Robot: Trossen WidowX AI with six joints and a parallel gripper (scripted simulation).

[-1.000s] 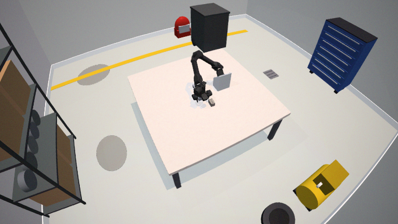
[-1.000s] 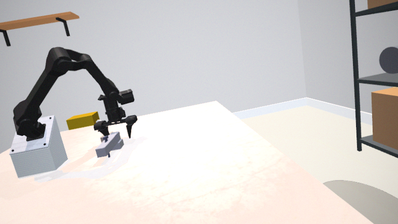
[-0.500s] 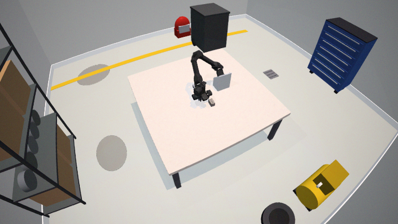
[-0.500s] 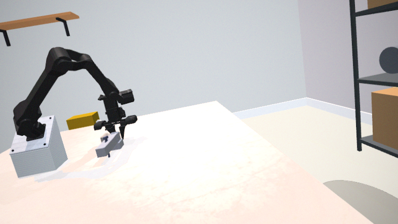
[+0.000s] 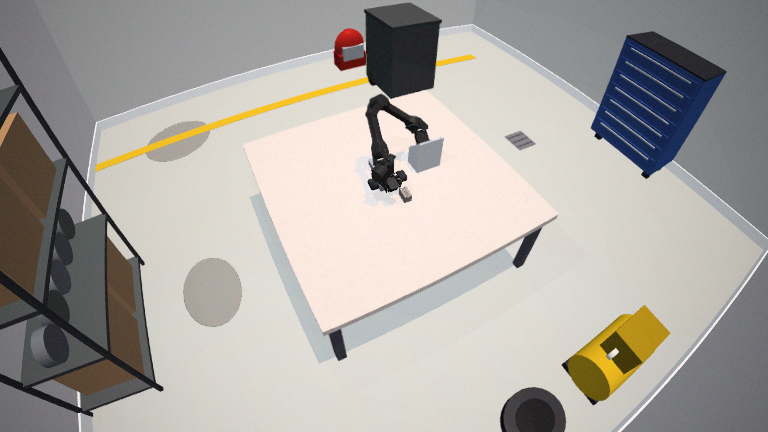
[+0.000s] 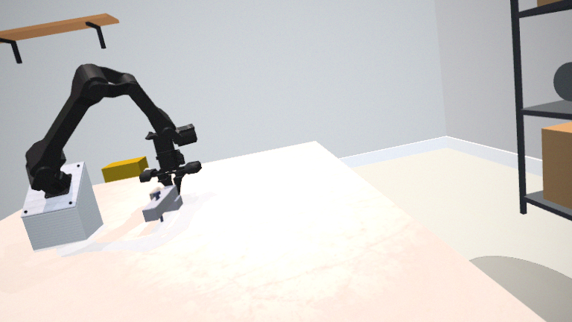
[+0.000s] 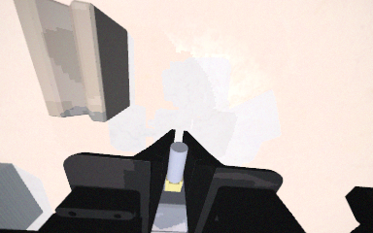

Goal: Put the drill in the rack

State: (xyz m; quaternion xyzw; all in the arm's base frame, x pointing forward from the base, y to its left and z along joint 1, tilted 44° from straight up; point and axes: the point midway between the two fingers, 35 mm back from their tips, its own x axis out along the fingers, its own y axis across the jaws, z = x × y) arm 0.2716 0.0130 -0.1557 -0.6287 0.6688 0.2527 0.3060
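Right now my gripper tip is 5 cm to the left of the drill and 3 cm below it. Round my gripper tip: beige rack 7 cm behind, 6 cm to the left; dark blue key 14 cm to the right, 3 cm above, 1 cm behind; grey block 12 cm to the right, 2 cm above, 1 cm behind.
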